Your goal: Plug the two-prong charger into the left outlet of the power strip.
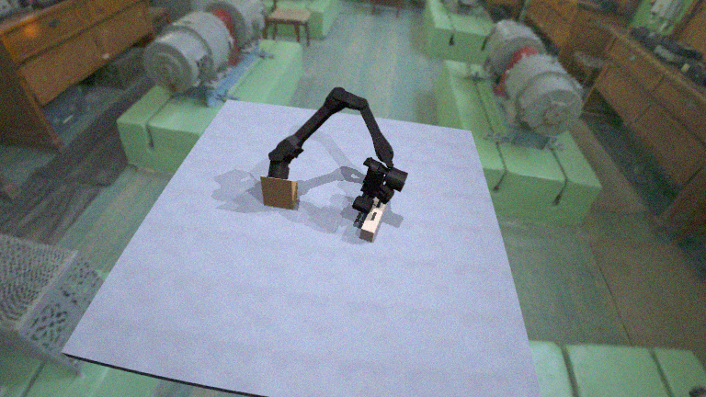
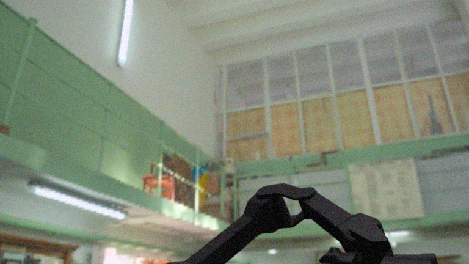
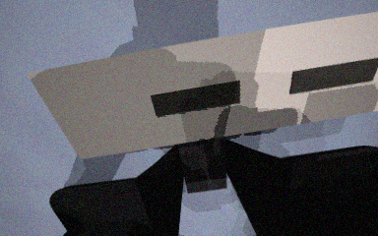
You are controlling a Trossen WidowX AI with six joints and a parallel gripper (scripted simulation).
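Right now my gripper tip is 20 mm short of the black two-prong charger, 10 mm to the left of it and 10 mm below it.
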